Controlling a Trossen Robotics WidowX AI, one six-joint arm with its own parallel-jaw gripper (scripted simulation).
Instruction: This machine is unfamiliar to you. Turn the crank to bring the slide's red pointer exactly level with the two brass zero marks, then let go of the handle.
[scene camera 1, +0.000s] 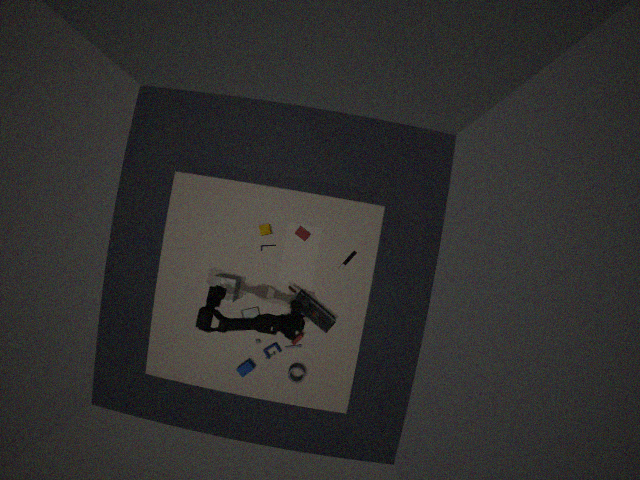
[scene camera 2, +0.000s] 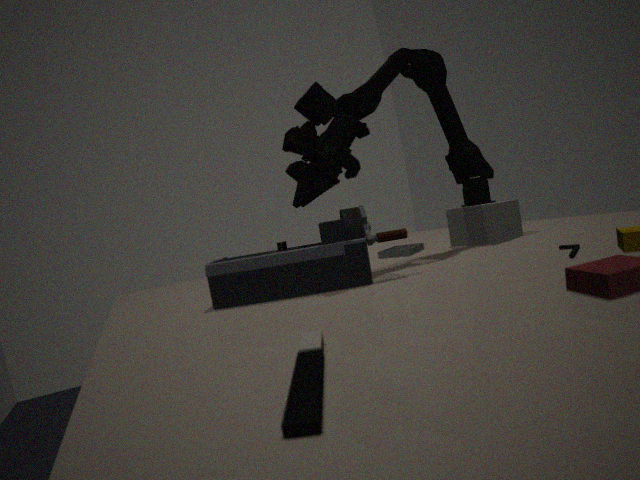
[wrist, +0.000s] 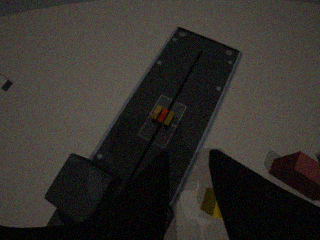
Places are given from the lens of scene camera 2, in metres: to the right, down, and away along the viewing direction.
my gripper (scene camera 2: 297, 206): -0.04, -0.06, 0.61
crank machine (scene camera 2: 341, 261): 0.03, 0.03, 0.54
